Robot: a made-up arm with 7 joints.
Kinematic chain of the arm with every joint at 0, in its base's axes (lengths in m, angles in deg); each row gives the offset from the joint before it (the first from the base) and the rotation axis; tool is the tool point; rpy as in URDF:
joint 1: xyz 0 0 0.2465 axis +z
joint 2: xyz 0 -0.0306 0.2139 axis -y
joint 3: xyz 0 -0.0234 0.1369 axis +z
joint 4: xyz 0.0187 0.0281 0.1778 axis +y
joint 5: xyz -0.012 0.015 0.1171 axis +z
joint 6: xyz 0 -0.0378 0.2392 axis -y
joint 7: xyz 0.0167 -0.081 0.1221 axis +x
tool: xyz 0 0 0 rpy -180 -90 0
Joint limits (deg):
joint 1: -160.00..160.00
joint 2: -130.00..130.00
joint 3: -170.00..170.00
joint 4: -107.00..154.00
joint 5: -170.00..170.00
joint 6: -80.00..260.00
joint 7: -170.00..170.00
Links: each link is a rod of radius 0.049 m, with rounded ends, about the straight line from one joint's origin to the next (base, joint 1, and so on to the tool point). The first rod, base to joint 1, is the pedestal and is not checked.
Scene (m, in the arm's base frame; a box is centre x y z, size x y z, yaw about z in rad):
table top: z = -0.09
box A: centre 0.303 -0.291 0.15 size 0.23 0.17 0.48 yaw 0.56
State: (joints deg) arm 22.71 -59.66 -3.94 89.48 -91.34 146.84 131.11
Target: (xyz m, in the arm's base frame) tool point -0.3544 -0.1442 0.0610
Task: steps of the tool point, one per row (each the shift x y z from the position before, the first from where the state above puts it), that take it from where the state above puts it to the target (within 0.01 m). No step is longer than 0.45 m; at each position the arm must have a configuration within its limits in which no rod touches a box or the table.
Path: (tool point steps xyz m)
1: 0.1170 -0.1023 0.0547
2: 0.0668 -0.0981 0.1011
3: -0.1000 -0.3516 0.0944
4: -0.3227 -0.2084 0.1202
5: -0.3891 0.0793 0.0845
6: -0.2209 0.3278 -0.0030
7: 0.0738 0.3545 -0.1000
8: -0.0685 -0.3391 0.0521
9: -0.0063 -0.2783 -0.2016
10: 0.0109 -0.0264 -0.3362
11: 0.0155 0.2446 -0.2416

